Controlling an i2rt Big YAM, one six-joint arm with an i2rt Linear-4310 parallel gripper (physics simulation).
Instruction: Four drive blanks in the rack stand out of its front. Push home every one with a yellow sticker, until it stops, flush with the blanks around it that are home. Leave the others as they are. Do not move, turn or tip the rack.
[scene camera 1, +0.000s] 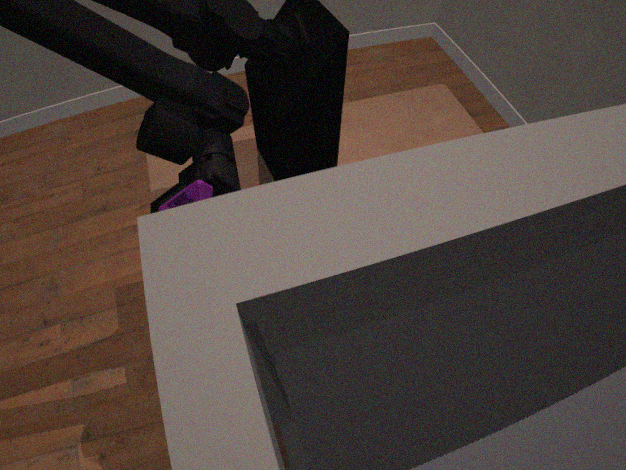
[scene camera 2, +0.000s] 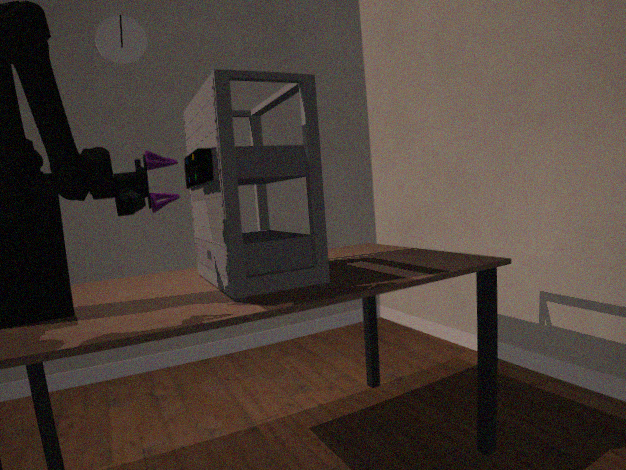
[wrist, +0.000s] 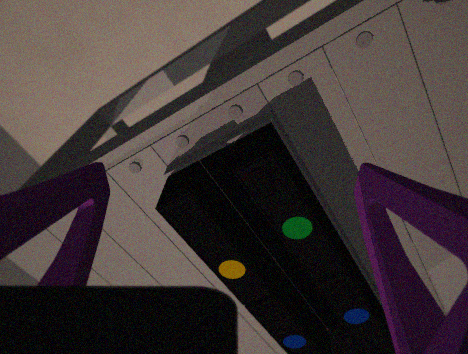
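Note:
The grey rack (scene camera 1: 202, 263) (scene camera 2: 317, 202) (wrist: 200, 106) stands upright on the table. Two black blanks stand out side by side from its pale front. In the wrist view, the left black blank (wrist: 200, 215) bears a yellow sticker (wrist: 232, 269) and the right black blank (wrist: 250, 175) a green sticker (wrist: 297, 228); each also has a blue spot lower down. My gripper (scene camera 2: 177, 179) (wrist: 232, 177) is open and empty, a little in front of these blanks and apart from them. In scene camera 1 the rack partly hides it. I cannot make out other protruding blanks.
Pale blanks with round holes (wrist: 425, 100) flank the black ones. The wooden table (scene camera 2: 429, 258) carries the rack. In scene camera 2 a small dark patch (scene camera 2: 208, 254) low on the rack's front is too small to identify. The dark arm base stands left of the rack there.

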